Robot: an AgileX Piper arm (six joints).
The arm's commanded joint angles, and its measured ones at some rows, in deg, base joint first. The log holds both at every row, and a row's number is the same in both.
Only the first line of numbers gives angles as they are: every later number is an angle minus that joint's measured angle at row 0.
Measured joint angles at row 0:
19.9 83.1 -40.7 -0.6 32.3 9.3
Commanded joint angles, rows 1 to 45:
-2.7 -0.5 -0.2 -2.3 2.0 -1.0
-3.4 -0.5 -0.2 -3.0 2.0 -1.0
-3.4 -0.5 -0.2 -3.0 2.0 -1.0
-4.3 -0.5 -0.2 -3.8 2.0 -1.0
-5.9 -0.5 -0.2 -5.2 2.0 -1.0
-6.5 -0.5 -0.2 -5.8 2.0 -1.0
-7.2 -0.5 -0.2 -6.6 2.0 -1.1
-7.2 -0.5 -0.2 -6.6 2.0 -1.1
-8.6 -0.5 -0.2 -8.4 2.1 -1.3
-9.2 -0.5 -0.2 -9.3 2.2 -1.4
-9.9 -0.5 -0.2 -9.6 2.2 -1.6
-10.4 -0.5 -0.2 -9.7 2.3 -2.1
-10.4 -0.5 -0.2 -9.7 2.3 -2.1
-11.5 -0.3 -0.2 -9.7 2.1 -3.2
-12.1 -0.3 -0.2 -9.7 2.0 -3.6
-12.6 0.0 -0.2 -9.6 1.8 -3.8
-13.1 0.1 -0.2 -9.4 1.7 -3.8
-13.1 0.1 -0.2 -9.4 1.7 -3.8
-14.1 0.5 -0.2 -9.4 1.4 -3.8
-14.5 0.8 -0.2 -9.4 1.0 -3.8
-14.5 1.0 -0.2 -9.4 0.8 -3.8
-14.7 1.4 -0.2 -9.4 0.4 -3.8
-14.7 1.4 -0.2 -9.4 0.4 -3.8
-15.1 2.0 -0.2 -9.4 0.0 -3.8
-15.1 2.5 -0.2 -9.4 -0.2 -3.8
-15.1 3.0 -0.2 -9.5 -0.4 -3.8
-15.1 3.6 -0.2 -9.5 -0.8 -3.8
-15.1 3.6 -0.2 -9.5 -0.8 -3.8
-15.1 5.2 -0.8 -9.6 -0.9 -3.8
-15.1 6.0 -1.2 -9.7 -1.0 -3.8
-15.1 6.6 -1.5 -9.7 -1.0 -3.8
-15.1 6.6 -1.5 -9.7 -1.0 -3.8
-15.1 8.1 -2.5 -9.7 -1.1 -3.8
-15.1 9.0 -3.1 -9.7 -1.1 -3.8
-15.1 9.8 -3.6 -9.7 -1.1 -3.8
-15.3 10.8 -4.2 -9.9 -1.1 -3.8
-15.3 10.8 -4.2 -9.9 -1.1 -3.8
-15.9 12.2 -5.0 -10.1 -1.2 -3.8
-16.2 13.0 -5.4 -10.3 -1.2 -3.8
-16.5 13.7 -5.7 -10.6 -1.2 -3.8
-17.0 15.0 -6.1 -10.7 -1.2 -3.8
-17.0 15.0 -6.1 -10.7 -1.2 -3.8
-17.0 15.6 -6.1 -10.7 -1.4 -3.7
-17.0 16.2 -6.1 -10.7 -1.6 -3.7
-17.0 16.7 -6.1 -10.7 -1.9 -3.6
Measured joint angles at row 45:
-16.7 16.0 -5.9 -10.1 -1.5 -2.9
